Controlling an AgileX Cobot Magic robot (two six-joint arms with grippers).
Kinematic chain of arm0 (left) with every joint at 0, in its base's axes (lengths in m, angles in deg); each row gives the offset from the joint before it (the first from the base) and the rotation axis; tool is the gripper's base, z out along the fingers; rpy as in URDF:
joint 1: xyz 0 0 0.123 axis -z
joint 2: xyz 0 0 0 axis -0.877 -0.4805 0
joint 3: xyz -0.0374 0.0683 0.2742 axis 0.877 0.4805 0
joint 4: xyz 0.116 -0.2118 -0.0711 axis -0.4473 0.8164 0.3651
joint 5: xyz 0 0 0 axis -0.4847 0.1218 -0.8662
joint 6: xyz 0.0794 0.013 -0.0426 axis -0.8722 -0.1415 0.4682
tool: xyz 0 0 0 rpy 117.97 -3.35 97.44
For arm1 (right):
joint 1: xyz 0 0 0.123 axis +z
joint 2: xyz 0 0 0 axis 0.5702 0.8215 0
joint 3: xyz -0.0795 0.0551 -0.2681 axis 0.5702 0.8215 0
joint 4: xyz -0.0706 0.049 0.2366 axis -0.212 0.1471 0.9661
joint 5: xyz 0 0 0 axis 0.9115 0.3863 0.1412
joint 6: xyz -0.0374 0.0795 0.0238 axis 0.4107 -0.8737 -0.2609
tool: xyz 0 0 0 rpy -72.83 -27.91 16.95
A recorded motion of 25 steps. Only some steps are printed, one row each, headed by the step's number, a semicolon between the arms.
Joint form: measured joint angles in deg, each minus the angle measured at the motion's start. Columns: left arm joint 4, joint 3, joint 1, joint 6, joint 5, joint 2; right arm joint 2, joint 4, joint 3, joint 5, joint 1, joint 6.
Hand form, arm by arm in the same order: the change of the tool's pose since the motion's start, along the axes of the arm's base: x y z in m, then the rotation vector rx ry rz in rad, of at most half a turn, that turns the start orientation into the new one. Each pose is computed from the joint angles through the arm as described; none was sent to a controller.
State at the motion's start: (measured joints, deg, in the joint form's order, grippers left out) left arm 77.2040 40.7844 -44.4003 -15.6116 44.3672 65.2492; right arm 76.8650 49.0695 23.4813 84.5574 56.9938 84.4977
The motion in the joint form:
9: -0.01 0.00 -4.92 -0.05 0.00 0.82; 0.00 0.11 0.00 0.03 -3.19 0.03
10: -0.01 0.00 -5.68 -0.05 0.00 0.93; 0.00 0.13 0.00 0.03 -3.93 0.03
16: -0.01 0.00 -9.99 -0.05 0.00 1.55; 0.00 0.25 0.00 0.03 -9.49 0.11
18: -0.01 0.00 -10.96 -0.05 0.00 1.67; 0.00 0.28 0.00 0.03 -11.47 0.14
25: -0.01 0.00 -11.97 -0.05 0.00 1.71; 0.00 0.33 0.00 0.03 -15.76 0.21
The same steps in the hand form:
9: 0.0008 0.0046 0.0008 -0.0026 -0.0142 0.0856; 0.0015 -0.0024 0.0000 0.0012 0.0009 -0.0552
10: 0.0009 0.0054 0.0009 -0.0030 -0.0160 0.0989; 0.0018 -0.0030 0.0000 0.0015 0.0010 -0.0681
16: 0.0013 0.0094 0.0015 -0.0046 -0.0268 0.1741; 0.0040 -0.0075 0.0000 0.0023 0.0010 -0.1646
18: 0.0013 0.0103 0.0016 -0.0048 -0.0289 0.1911; 0.0047 -0.0092 0.0000 0.0024 0.0010 -0.1989
25: 0.0015 0.0112 0.0016 -0.0047 -0.0296 0.2087; 0.0060 -0.0129 0.0000 0.0022 0.0007 -0.2734

